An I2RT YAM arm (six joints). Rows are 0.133 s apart.
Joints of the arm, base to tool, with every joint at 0 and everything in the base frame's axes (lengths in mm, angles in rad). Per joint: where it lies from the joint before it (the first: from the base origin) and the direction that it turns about. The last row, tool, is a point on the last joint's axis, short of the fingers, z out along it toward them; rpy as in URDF.
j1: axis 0 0 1 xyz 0 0 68
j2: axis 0 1 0 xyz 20 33.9 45.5
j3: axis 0 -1 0 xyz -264 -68.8 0
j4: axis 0 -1 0 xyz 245 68.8 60
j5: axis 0 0 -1 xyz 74 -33.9 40.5
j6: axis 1 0 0 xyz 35.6 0 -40.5
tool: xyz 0 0 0 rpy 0 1.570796 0
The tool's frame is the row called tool.
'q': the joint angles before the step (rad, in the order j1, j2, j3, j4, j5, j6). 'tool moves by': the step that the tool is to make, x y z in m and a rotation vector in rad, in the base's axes. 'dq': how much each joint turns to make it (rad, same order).
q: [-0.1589, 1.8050, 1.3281, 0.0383, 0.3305, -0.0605]
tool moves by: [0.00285, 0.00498, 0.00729, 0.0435, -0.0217, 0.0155]
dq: [0.0107, -0.0001, 0.0294, -0.0278, -0.0240, 0.0420]
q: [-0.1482, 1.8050, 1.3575, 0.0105, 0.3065, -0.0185]
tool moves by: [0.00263, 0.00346, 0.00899, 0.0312, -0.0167, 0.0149]
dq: [0.0072, -0.0001, 0.0351, -0.0313, -0.0210, 0.0282]
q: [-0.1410, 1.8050, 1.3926, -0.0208, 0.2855, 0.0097]
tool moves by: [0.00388, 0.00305, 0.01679, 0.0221, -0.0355, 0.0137]
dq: [0.0069, 0.0000, 0.0572, -0.0313, -0.0171, 0.0225]
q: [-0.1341, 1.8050, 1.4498, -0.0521, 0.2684, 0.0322]
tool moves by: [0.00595, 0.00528, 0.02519, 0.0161, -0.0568, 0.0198]
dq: [0.0126, 0.0057, 0.0878, -0.0328, -0.0153, 0.0195]
